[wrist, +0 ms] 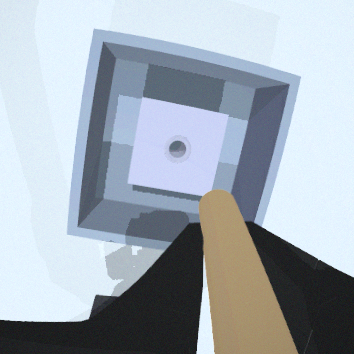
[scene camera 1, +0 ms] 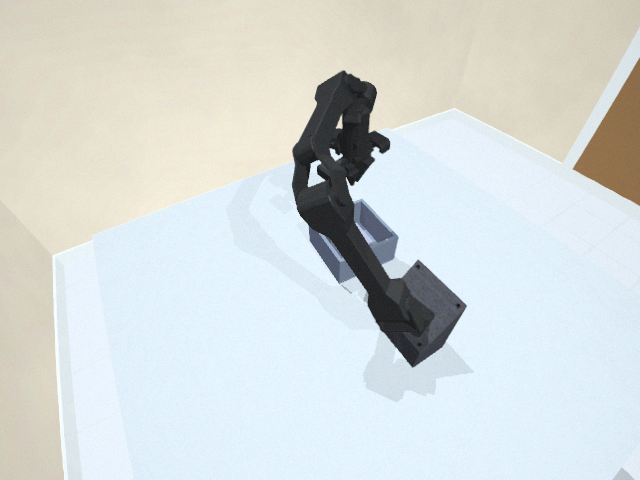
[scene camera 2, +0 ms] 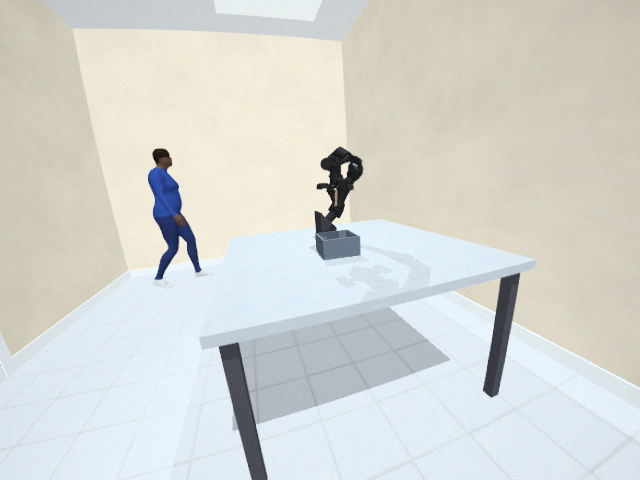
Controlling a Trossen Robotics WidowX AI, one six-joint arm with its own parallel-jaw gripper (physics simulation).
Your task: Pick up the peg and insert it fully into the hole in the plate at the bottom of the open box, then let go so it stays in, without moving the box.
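Frame: origin at the arm's base, x left, y back, z up, level; millimetres.
Seen in the pictures: gripper, fingertip midpoint: [wrist: 219, 233] [scene camera 1: 353, 183] [scene camera 2: 335, 204]; arm's base, link origin: [scene camera 1: 415, 316] [scene camera 2: 327, 220].
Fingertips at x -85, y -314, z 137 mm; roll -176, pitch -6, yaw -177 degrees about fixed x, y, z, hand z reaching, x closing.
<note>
Offsets run from my fingertips to a thing's top centre. Level surfaces: height alone.
My gripper [scene camera 1: 357, 172] [scene camera 2: 336, 189] [wrist: 219, 233] is shut on the tan round peg {dx +4, dy -4, dz +71 mm} [scene camera 2: 336, 197] [wrist: 240, 280], which hangs down upright in scene camera 2. The peg is held above the height of the open grey-blue box {dx -3, dy +1, dz -158 mm} [scene camera 1: 386, 251] [scene camera 2: 341, 248] [wrist: 83, 150], clear of it. In the wrist view the peg's rounded free end overlaps the lower right corner of the pale lilac plate {dx -3, dy +1, dz -195 mm} [wrist: 155, 120]. The round hole [wrist: 177, 148] in the plate shows up and left of that end and is empty. The arm hides part of the box in scene camera 1.
The box stands on the pale table {dz -256 mm} [scene camera 1: 232, 387] [scene camera 2: 279, 289], near the dark arm base [scene camera 1: 436, 304] [scene camera 2: 320, 223]. The arm arches over the box. A person in blue [scene camera 2: 166, 193] is on the floor beyond the table's left side.
</note>
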